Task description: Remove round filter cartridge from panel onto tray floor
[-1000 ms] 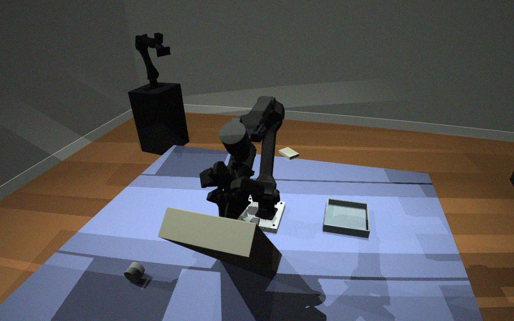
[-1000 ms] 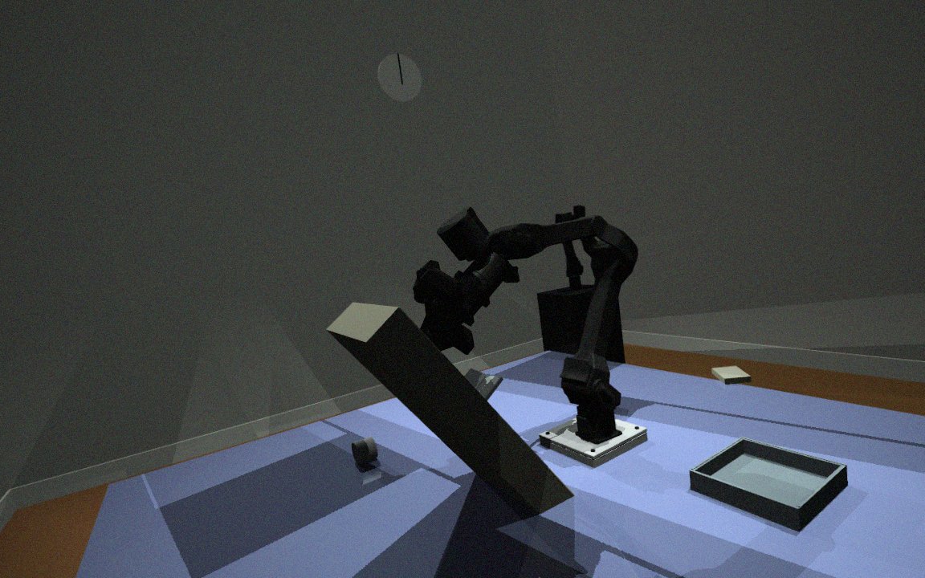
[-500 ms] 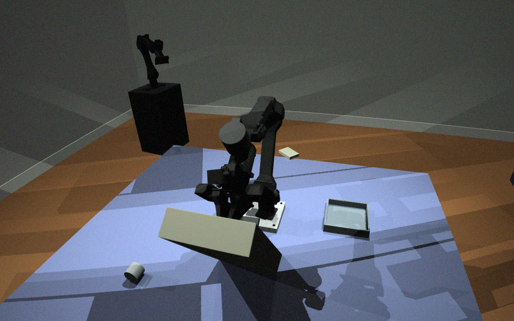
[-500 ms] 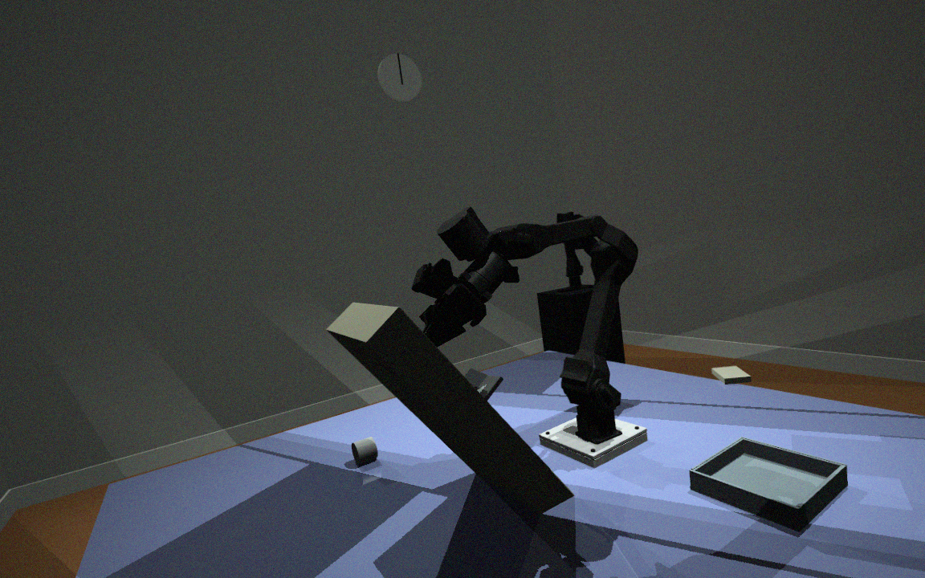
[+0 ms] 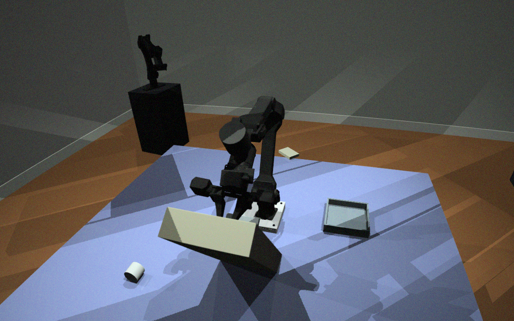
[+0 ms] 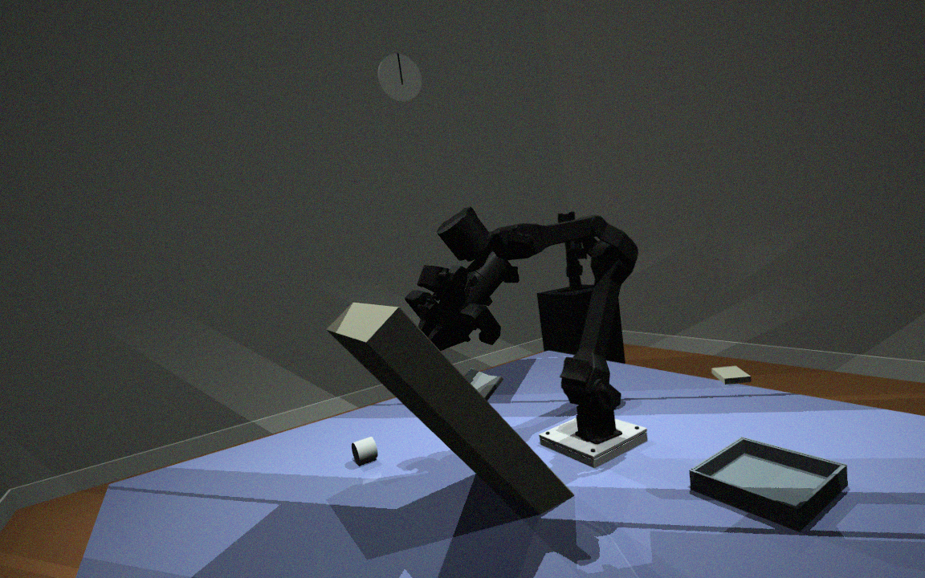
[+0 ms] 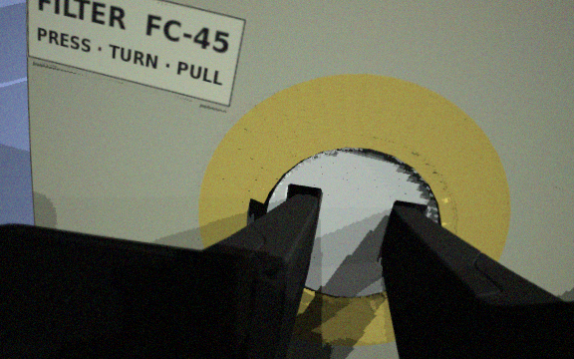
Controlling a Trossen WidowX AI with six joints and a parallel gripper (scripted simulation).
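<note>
My gripper tip is 10 mm short of the round filter cartridge and 10 mm above it. Also, from my gripper tip: dark tray (430 mm behind, 260 mm below, 230 mm to the left); then slanted service panel (80 mm below, 40 mm behind); then grey bracket (100 mm below, 90 mm behind, 10 mm to the right).
</note>
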